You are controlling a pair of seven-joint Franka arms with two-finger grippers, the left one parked.
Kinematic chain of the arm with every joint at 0, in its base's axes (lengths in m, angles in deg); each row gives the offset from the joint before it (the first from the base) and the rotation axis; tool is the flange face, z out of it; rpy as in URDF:
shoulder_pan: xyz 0 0 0.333 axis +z
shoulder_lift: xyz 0 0 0 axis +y
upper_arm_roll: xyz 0 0 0.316 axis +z
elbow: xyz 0.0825 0 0 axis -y
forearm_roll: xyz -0.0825 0 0.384 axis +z
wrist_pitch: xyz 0 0 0 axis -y
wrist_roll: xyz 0.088 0 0 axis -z
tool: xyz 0 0 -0.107 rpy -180 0 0
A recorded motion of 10 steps. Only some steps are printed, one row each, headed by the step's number.
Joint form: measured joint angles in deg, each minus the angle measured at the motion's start. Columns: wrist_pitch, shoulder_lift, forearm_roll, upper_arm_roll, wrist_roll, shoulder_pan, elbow.
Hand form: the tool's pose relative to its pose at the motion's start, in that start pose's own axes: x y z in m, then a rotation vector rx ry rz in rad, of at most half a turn. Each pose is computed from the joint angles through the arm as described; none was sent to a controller.
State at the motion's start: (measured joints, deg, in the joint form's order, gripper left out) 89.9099 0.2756 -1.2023 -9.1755 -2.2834 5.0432 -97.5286
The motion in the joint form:
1: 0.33 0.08 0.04 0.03 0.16 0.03 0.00
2: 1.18 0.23 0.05 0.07 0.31 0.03 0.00
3: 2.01 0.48 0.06 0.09 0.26 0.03 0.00
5: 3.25 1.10 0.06 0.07 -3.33 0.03 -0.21
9: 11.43 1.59 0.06 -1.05 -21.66 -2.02 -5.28
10: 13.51 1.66 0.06 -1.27 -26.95 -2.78 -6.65
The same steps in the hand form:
1: 0.0011 -0.0007 0.0002 0.0002 0.0044 0.0018
2: 0.0034 -0.0011 0.0002 -0.0006 0.0167 0.0037
3: 0.0063 -0.0014 0.0011 -0.0015 0.0268 0.0025
5: 0.0116 -0.0016 0.0064 -0.0045 0.0339 -0.0600
9: 0.0223 0.0289 0.0409 -0.0165 0.0774 -0.3264
10: 0.0236 0.0385 0.0500 -0.0220 0.0875 -0.4021

